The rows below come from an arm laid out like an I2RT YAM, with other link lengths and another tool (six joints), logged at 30 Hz.
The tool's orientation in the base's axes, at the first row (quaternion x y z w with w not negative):
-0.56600, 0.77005, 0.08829, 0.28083
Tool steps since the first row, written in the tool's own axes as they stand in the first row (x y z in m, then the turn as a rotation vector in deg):
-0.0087, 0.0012, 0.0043, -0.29, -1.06, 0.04
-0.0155, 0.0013, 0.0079, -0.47, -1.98, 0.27
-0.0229, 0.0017, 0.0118, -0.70, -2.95, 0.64
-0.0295, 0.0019, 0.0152, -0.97, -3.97, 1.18
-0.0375, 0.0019, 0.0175, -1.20, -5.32, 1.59
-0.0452, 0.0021, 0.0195, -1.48, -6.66, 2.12
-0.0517, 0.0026, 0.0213, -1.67, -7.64, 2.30
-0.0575, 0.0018, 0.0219, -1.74, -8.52, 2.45
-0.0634, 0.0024, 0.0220, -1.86, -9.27, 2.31
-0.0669, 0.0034, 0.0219, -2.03, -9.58, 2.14
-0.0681, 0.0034, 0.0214, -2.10, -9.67, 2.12
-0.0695, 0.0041, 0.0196, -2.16, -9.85, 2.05
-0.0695, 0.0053, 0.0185, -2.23, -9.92, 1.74
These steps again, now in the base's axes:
0.0021, 0.0095, 0.0009, 1.05, -0.11, 0.31
0.0046, 0.0168, 0.0015, 2.01, -0.17, 0.39
0.0070, 0.0248, 0.0021, 3.07, -0.15, 0.38
0.0093, 0.0318, 0.0028, 4.25, -0.03, 0.26
0.0116, 0.0394, 0.0052, 5.67, -0.12, 0.29
0.0137, 0.0467, 0.0076, 7.14, -0.11, 0.25
0.0151, 0.0531, 0.0094, 8.14, -0.21, 0.38
0.0172, 0.0578, 0.0122, 9.01, -0.39, 0.45
0.0179, 0.0629, 0.0151, 9.68, -0.61, 0.77
0.0176, 0.0661, 0.0169, 9.95, -0.65, 1.05
0.0177, 0.0669, 0.0180, 10.04, -0.63, 1.12
0.0167, 0.0674, 0.0201, 10.19, -0.68, 1.25
0.0153, 0.0674, 0.0207, 10.17, -0.79, 1.55

